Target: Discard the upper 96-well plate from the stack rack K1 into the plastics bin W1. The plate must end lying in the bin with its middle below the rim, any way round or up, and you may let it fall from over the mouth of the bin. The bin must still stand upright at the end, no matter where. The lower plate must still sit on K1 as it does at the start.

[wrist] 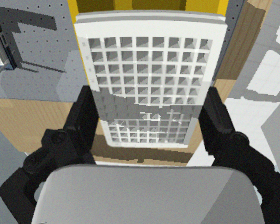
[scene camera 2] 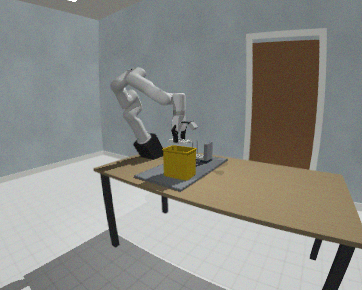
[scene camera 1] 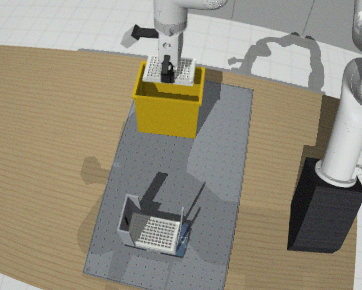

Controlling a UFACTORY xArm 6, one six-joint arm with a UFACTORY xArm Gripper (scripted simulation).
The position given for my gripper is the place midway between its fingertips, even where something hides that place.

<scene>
I see my gripper [scene camera 1: 169, 69] and a yellow plastics bin W1 [scene camera 1: 173, 117].
The yellow plastics bin W1 is seen too in scene camera 2 [scene camera 2: 179, 162]. My gripper is seen too in the wrist view [wrist: 148, 99].
</scene>
